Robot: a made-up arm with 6 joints. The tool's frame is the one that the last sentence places.
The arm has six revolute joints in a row. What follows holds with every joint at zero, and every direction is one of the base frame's. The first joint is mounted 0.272 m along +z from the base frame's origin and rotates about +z. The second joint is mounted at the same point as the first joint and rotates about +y. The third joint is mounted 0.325 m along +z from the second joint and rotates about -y. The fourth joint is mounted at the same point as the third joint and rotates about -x. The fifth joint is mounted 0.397 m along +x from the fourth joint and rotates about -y. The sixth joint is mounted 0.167 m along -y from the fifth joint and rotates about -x. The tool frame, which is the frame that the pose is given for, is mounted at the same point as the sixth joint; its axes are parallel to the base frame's.
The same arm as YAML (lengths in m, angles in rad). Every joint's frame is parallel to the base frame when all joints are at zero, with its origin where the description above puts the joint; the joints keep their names.
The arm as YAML. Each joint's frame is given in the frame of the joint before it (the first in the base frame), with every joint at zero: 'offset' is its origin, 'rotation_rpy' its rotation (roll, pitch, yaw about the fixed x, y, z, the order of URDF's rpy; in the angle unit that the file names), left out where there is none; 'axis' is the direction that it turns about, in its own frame. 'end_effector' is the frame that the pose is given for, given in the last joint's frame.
length_unit: m
angle_unit: rad
chain:
  - id: joint 1
    offset: [0.0, 0.0, 0.272]
    axis: "+z"
  - id: joint 2
    offset: [0.0, 0.0, 0.0]
    axis: "+y"
  - id: joint 3
    offset: [0.0, 0.0, 0.325]
    axis: "-y"
  - id: joint 4
    offset: [0.0, 0.0, 0.0]
    axis: "-x"
  - id: joint 5
    offset: [0.397, 0.0, 0.0]
    axis: "-y"
  - id: joint 6
    offset: [0.0, -0.167, 0.0]
    axis: "-x"
end_effector:
  offset: [0.0, 0.0, 0.0]

